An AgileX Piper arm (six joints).
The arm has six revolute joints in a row. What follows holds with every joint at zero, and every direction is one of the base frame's. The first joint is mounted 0.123 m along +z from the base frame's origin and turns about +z. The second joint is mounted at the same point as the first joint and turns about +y. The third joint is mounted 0.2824 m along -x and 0.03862 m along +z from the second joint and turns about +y. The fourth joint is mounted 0.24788 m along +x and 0.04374 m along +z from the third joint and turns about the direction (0.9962, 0, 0.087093). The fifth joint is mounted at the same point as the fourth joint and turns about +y. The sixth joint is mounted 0.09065 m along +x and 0.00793 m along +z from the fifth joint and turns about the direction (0.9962, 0, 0.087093). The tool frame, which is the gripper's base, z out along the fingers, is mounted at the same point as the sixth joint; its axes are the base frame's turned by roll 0, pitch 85.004 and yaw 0 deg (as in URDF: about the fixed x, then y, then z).
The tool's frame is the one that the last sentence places.
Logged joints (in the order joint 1, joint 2, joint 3, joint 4, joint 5, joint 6), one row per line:
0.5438 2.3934 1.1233 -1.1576 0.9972 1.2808
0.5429 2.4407 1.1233 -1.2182 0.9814 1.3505
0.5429 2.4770 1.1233 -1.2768 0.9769 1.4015
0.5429 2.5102 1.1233 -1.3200 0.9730 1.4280
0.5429 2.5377 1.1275 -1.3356 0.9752 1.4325
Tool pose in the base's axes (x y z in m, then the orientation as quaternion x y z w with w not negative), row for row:
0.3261 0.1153 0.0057 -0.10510 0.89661 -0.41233 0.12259
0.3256 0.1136 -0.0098 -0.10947 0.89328 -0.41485 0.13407
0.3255 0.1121 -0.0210 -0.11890 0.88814 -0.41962 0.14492
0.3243 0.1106 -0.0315 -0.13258 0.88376 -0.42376 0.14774
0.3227 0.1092 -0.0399 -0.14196 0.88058 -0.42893 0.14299
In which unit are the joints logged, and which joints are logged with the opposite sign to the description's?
The joints are logged in radians. Opposite sign: joint 3.
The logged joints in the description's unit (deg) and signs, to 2 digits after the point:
31.16 137.13 -64.36 -66.33 57.14 73.38
31.11 139.84 -64.36 -69.80 56.23 77.38
31.11 141.92 -64.36 -73.16 55.97 80.30
31.11 143.82 -64.36 -75.63 55.75 81.82
31.11 145.40 -64.60 -76.52 55.87 82.08

